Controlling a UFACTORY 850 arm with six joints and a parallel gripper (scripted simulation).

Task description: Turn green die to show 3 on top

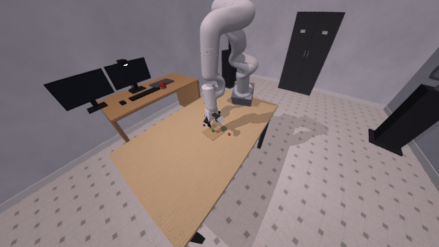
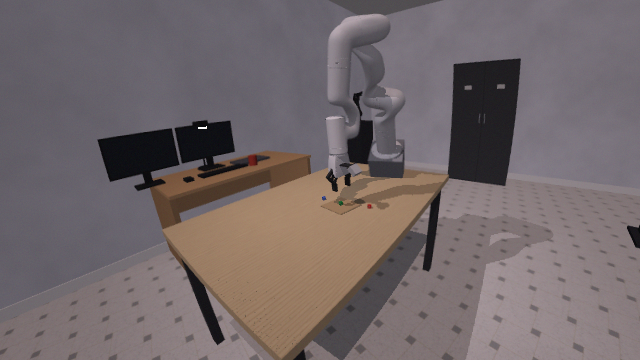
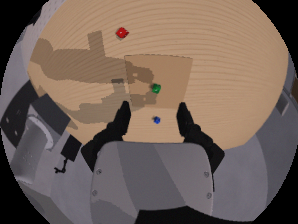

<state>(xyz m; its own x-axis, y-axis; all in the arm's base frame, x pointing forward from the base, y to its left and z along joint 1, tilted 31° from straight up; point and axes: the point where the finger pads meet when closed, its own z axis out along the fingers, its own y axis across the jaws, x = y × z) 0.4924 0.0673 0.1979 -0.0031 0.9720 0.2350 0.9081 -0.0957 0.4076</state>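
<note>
Right now my hand is 9 cm above the green die and 1 cm to the left of it. From my hand the other things lie so: red die: 11 cm to the left, 9 cm below, 7 cm behind; tan mat: 10 cm below, 1 cm to the right; blue die: 13 cm to the right, 9 cm below, 1 cm ahead.
</note>
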